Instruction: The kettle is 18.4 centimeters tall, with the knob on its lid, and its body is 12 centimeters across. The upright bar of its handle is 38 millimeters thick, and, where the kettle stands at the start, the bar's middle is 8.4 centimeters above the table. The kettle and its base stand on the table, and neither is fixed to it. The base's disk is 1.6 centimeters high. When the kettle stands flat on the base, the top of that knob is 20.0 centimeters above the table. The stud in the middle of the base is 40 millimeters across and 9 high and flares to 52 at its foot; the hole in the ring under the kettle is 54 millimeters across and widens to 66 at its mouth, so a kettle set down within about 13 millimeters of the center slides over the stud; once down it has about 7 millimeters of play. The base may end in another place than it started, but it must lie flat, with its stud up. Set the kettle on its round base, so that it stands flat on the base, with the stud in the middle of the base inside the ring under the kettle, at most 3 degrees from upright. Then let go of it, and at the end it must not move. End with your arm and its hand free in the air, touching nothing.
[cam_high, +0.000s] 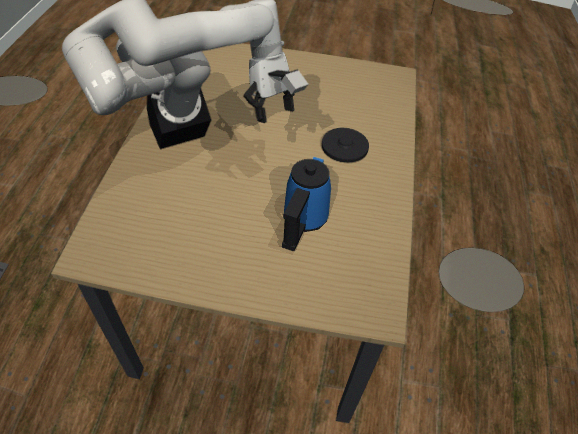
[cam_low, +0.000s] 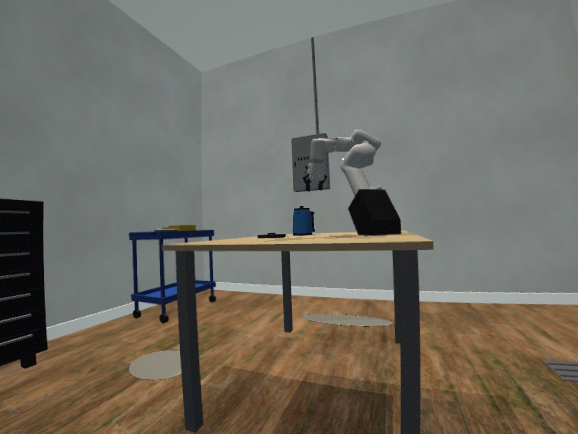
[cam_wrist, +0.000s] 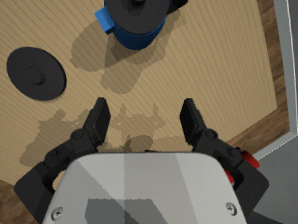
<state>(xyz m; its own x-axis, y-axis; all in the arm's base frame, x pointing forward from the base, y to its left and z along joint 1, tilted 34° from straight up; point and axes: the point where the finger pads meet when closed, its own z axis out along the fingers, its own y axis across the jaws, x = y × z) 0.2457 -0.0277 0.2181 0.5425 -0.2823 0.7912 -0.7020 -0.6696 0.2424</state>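
Now: hand 9 cm short of the blue kettle, 13 cm to the left of it and 18 cm above it. From my hand the other things lie so: round black base 21 cm ahead, 19 cm to the left, 26 cm below.
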